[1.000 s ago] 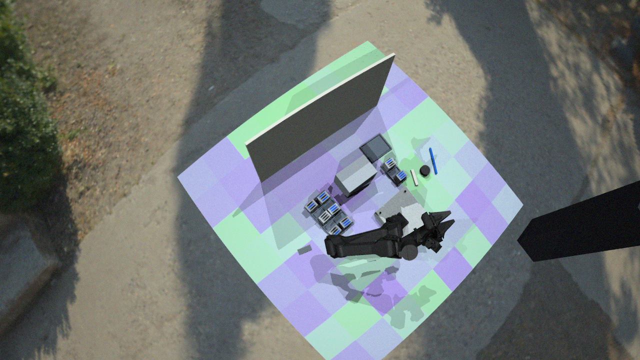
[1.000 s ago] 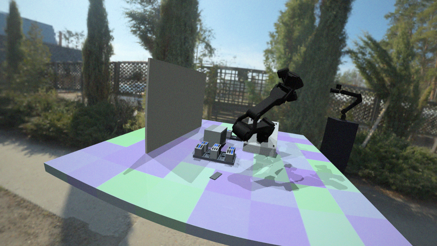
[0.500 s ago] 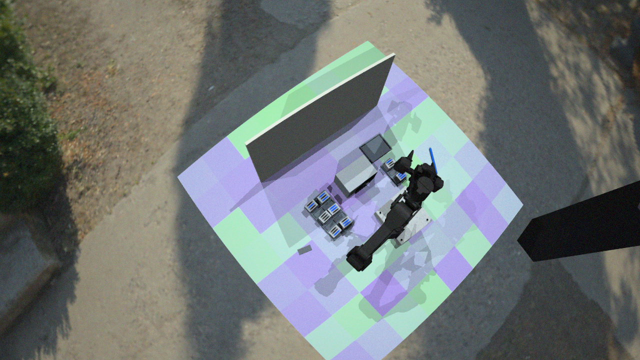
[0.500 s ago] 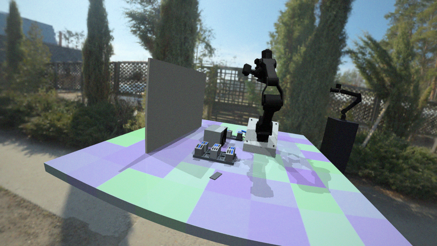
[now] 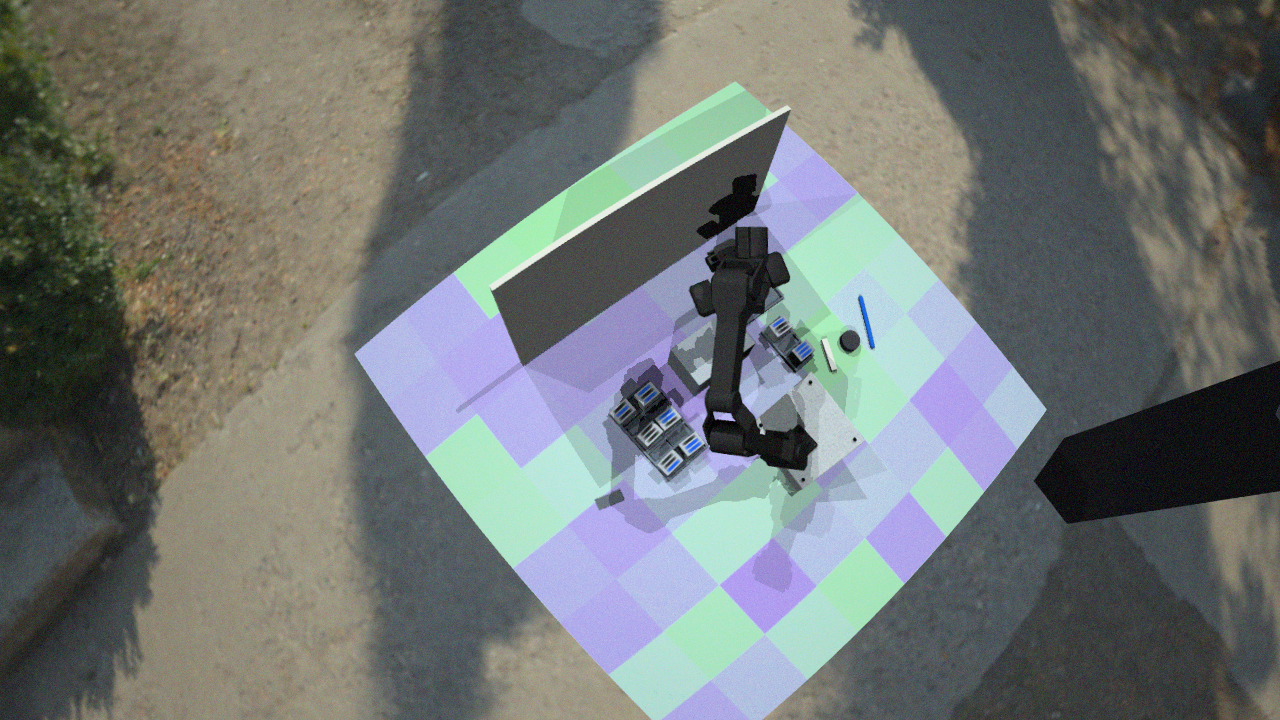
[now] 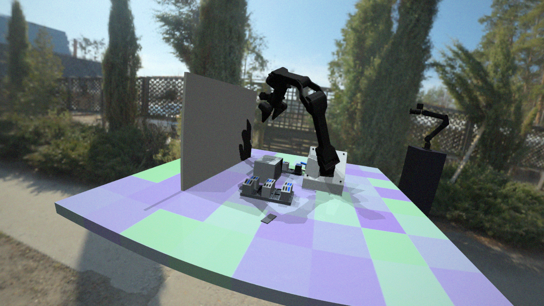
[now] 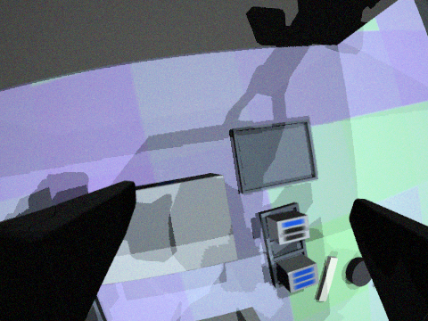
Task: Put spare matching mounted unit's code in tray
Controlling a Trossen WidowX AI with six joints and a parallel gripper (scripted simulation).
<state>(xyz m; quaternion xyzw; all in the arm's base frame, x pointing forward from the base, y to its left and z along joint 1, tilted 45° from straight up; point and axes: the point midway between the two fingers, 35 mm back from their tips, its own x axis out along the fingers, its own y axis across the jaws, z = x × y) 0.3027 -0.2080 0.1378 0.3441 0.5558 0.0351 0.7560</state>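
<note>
Right now my gripper tip is 29 cm to the right of the spare block, 24 cm above it and 17 cm past it. The rest, counted from my gripper tip: grey mounted unit: 23 cm below, 7 cm to the left, 4 cm behind; then grey panel: 20 cm ahead, 6 cm below, 4 cm to the left; then dark tray: 28 cm below, 13 cm to the right.
</note>
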